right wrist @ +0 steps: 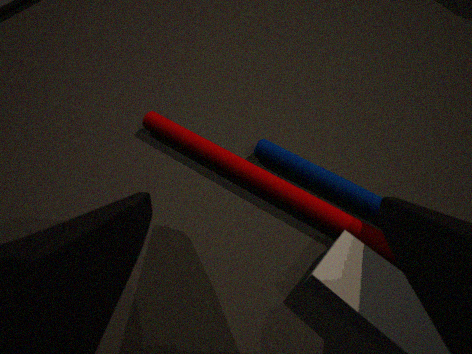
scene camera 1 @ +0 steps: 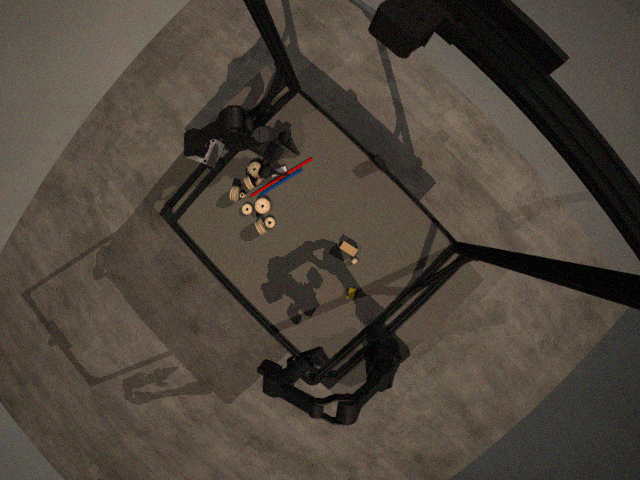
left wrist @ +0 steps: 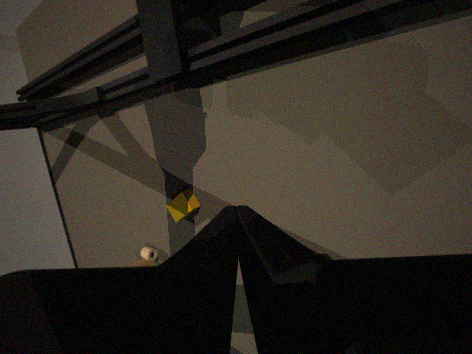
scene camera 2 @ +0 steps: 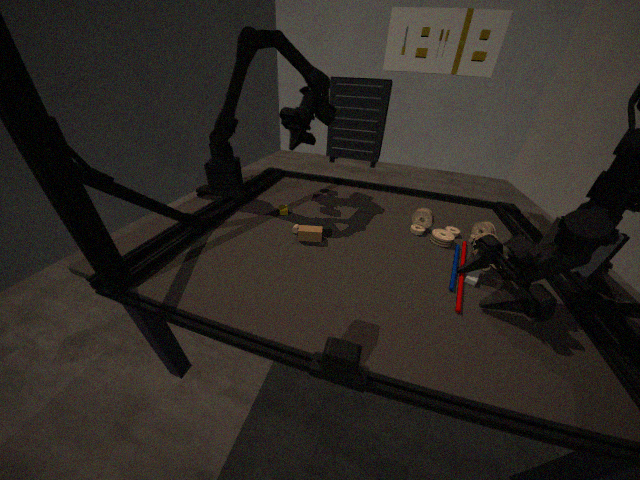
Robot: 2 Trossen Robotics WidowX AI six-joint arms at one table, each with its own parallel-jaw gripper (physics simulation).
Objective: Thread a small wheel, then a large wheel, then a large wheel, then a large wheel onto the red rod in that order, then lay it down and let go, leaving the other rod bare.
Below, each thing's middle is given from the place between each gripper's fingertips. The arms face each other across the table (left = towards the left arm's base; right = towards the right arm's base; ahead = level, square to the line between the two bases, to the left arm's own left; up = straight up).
My right gripper is now 8 cm short of the blue rod (right wrist: 352, 194) and 2 cm to the right of it.
The blue rod lies 25 cm behind my left hand, 55 cm to the right of it and 14 cm below it.
